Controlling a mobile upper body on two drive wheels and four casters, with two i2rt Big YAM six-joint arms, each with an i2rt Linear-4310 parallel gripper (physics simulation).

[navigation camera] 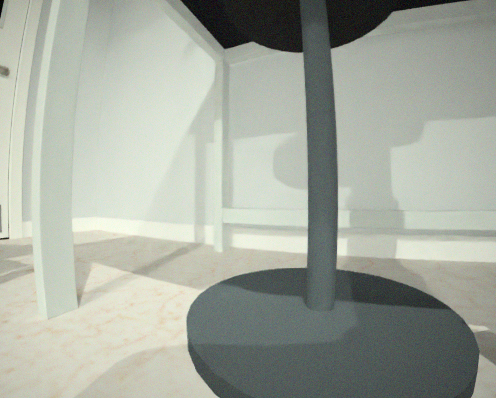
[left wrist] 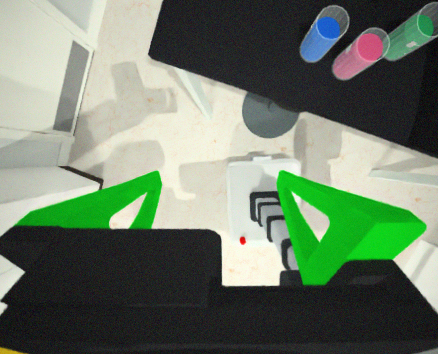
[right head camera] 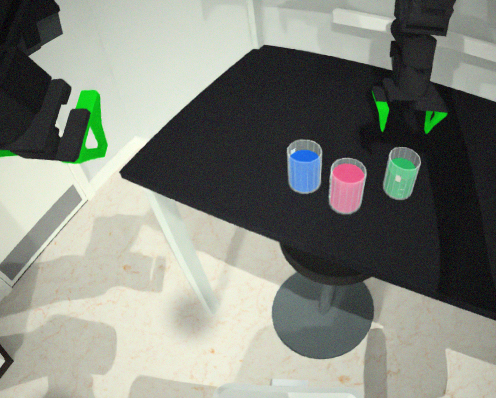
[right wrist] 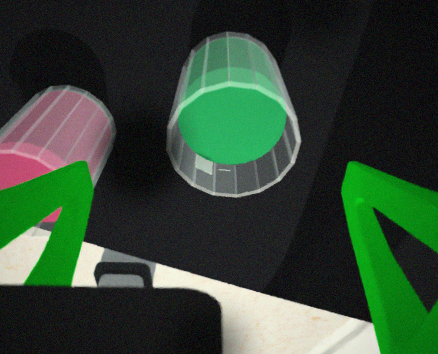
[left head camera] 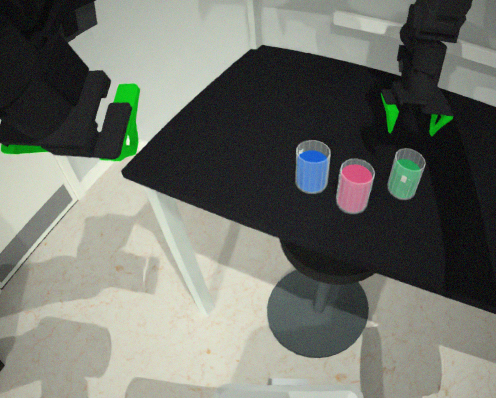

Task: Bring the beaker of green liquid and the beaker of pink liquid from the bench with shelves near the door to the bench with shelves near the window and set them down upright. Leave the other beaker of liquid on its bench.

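The green beaker [left head camera: 405, 177] [right head camera: 401, 177] [left wrist: 411, 36] [right wrist: 232, 125] stands upright on the black bench top [left head camera: 225, 125] [right head camera: 215, 130]. The pink beaker [left head camera: 354, 189] [right head camera: 347, 189] [left wrist: 358, 57] [right wrist: 30, 170] stands upright beside it. The blue beaker [left head camera: 312, 170] [right head camera: 304, 169] [left wrist: 322, 37] stands upright at the left of the three. My right gripper [left head camera: 411, 125] [right head camera: 404, 124] [right wrist: 217, 175] is open and empty, above the bench behind the green beaker, with that beaker in line with the space between its fingers in the right wrist view. My left gripper [left wrist: 219, 177] is open and empty, off the bench's left end.
A dark stool [left head camera: 318, 312] [right head camera: 323, 315] [left wrist: 270, 117] [navigation camera: 330, 330] stands partly under the bench's near edge. A pale bench leg [left head camera: 182, 250] [right head camera: 185, 250] [navigation camera: 57, 165] stands left of it. A white cabinet or door panel [left wrist: 37, 75] is at the far left.
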